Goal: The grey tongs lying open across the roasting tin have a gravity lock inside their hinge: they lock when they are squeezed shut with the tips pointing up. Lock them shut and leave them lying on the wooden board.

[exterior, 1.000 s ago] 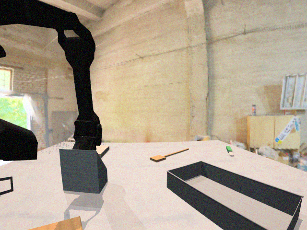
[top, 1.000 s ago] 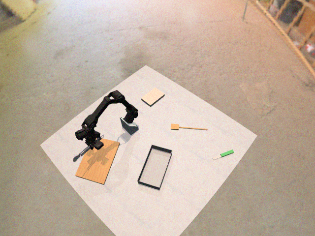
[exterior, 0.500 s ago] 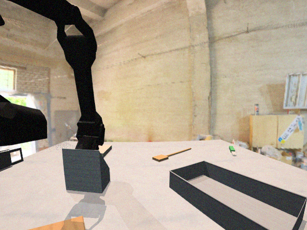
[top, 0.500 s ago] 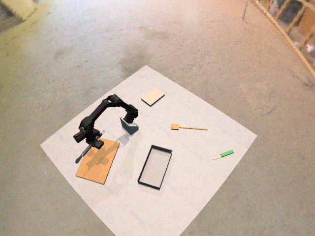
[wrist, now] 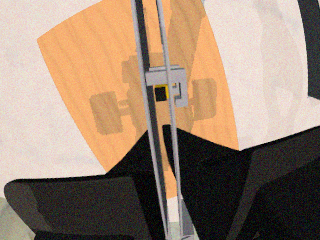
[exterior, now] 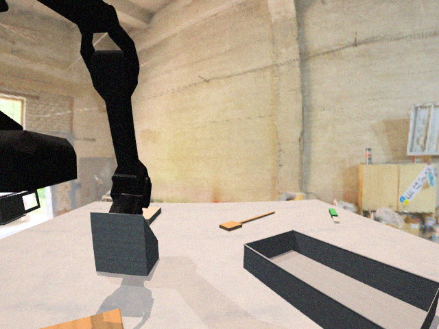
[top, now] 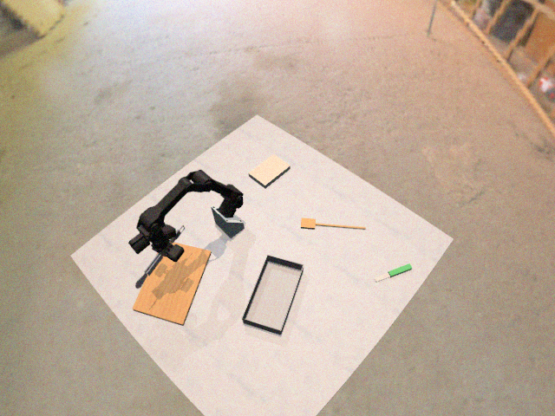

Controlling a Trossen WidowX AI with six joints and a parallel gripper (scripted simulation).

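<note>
Right now the wooden board is 2 cm ahead of my gripper tip, 4 cm to the right of it and 15 cm below it. The rest, counted from my gripper tip: roasting tin: 39 cm ahead, 21 cm to the left, 13 cm below; then green-handled tool: 70 cm ahead, 62 cm to the left, 15 cm below; then pale flat block: 9 cm behind, 69 cm to the left, 14 cm below.
</note>
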